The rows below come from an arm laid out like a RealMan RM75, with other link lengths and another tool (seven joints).
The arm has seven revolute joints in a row. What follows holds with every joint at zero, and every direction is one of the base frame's.
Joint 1 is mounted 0.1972 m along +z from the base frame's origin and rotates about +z.
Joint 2 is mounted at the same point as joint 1 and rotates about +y.
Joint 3 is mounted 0.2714 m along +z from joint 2 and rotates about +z.
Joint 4 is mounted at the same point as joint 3 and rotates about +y.
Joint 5 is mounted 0.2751 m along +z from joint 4 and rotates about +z.
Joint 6 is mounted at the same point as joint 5 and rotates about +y.
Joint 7 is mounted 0.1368 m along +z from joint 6 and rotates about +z.
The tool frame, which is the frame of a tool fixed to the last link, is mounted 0.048 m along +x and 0.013 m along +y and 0.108 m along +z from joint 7; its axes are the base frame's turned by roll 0, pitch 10.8 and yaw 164.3 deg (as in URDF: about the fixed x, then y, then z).
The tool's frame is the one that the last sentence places.
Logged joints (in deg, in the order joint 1, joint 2, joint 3, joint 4, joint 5, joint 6, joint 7), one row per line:
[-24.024, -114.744, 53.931, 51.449, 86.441, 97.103, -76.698]
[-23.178, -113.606, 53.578, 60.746, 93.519, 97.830, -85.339]
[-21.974, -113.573, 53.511, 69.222, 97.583, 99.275, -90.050]
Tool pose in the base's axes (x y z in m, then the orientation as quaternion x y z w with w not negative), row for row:
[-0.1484, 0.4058, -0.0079, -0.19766, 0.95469, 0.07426, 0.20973]
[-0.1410, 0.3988, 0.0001, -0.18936, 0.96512, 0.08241, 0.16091]
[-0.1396, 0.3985, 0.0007, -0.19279, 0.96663, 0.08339, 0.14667]
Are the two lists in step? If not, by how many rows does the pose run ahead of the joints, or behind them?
The pose runs 1 row ahead of the joints: the pose in row i belongs to the joints in row i + 1.
